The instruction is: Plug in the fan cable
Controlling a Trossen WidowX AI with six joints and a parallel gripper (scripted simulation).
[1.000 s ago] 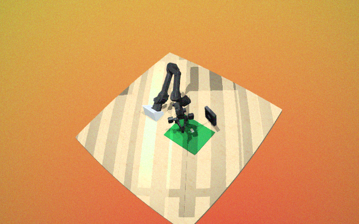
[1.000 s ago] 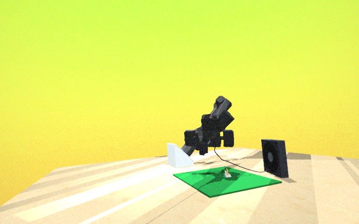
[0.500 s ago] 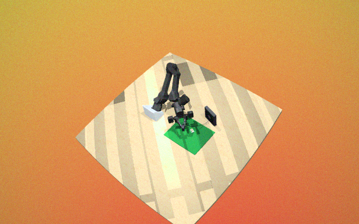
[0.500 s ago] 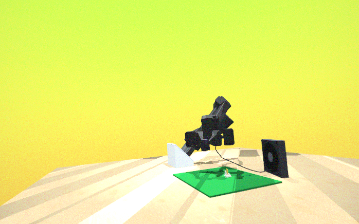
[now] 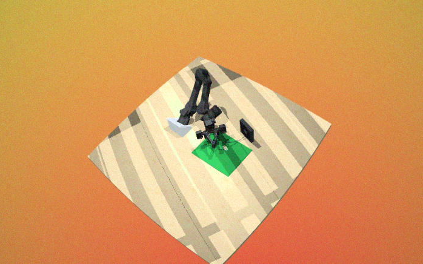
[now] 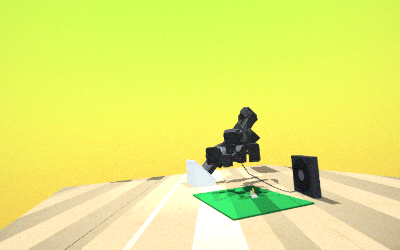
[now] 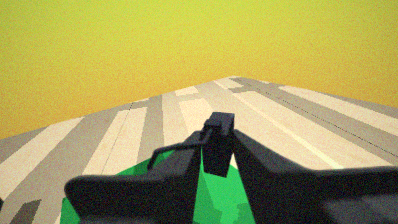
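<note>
The green board is 2 cm ahead of my gripper tip, 4 cm to the left of it and 15 cm below it. From my gripper tip the other things lie so: dark fan plug (1 cm below); black fan (10 cm ahead, 21 cm to the left, 7 cm below); white four-pin header (2 cm ahead, 7 cm to the left, 13 cm below).
</note>
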